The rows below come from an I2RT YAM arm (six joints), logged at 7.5 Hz.
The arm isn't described. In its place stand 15 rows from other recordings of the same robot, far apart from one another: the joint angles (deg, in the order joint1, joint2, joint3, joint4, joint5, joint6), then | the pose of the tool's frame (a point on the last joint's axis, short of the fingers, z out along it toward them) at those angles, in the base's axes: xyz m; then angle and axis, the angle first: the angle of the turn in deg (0 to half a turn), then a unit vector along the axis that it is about.
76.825 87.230 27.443 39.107 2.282 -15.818 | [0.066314, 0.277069, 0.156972, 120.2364, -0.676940, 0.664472, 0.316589]
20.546 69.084 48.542 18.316 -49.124 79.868 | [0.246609, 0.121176, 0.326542, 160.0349, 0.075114, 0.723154, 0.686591]
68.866 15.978 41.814 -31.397 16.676 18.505 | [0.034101, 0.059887, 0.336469, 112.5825, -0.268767, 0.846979, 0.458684]
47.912 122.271 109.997 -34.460 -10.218 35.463 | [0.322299, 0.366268, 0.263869, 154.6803, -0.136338, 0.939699, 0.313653]
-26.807 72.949 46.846 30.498 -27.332 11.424 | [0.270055, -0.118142, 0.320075, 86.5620, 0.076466, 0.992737, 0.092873]
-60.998 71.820 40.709 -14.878 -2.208 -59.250 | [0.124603, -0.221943, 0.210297, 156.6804, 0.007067, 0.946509, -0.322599]
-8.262 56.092 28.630 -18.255 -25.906 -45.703 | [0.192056, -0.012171, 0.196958, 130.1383, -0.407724, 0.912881, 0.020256]
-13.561 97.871 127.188 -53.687 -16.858 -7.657 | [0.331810, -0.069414, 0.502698, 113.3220, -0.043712, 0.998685, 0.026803]
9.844 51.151 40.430 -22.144 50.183 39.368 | [0.189501, 0.005130, 0.279954, 113.4284, 0.477014, 0.858253, -0.189365]
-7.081 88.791 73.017 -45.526 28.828 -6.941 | [0.312493, -0.056115, 0.276317, 155.8945, 0.064258, 0.959377, -0.274712]
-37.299 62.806 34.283 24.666 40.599 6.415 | [0.180111, -0.166326, 0.277252, 113.2803, 0.568653, 0.655719, -0.496655]
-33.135 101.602 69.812 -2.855 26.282 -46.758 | [0.326410, -0.231893, 0.233825, 154.8748, 0.002638, 0.890134, -0.455690]
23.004 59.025 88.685 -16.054 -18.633 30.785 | [0.153919, 0.077705, 0.538573, 99.4646, -0.112092, 0.809188, 0.576759]
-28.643 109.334 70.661 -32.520 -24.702 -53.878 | [0.332253, -0.164522, 0.155698, 149.9612, -0.253275, 0.965815, 0.055263]
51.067 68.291 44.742 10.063 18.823 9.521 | [0.182151, 0.207199, 0.290779, 107.3714, -0.223485, 0.943462, 0.244814]
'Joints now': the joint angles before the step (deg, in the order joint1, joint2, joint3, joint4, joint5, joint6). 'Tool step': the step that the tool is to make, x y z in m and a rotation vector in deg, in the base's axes. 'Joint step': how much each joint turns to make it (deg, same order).
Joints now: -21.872, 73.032, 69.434, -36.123, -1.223, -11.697
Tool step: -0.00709, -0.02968, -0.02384, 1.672, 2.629, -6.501
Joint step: -6.154, 1.581, -3.337, 1.842, -0.007, 0.535
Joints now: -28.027, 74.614, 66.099, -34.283, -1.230, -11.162
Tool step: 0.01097, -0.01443, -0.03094, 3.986, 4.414, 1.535
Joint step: -1.855, 5.261, -1.228, 0.620, -3.331, -1.484
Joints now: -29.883, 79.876, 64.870, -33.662, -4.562, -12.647
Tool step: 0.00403, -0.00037, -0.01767, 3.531, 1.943, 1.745
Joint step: 0.001, 2.119, -1.327, 0.001, -2.725, -0.009
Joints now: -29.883, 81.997, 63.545, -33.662, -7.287, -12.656
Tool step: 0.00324, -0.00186, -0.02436, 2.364, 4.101, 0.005
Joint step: -0.001, 2.981, -1.752, -0.001, -0.009, -0.001
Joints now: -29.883, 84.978, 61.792, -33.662, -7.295, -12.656
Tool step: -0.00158, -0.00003, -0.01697, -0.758, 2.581, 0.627
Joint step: -0.001, 1.067, -2.453, 1.478, 1.312, -1.575
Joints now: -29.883, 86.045, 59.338, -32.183, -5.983, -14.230
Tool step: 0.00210, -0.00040, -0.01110, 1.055, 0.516, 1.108
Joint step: 0.000, 1.399, -1.066, 1.421, -1.130, -0.623
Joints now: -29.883, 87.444, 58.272, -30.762, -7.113, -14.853
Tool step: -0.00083, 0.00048, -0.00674, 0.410, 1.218, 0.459
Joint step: 0.000, 0.622, -0.705, 0.001, -0.006, -0.528
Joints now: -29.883, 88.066, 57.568, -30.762, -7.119, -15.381
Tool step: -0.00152, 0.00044, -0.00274, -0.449, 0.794, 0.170
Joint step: 0.000, 0.001, -0.526, 0.000, 0.609, -0.527
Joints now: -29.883, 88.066, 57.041, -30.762, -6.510, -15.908
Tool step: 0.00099, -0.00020, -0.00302, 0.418, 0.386, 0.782
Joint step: 0.000, 0.615, -0.001, 0.000, -0.516, -0.616
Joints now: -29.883, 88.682, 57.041, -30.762, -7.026, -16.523
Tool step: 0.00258, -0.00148, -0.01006, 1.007, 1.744, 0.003
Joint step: 0.000, 2.015, 0.000, 0.001, -0.005, -0.001
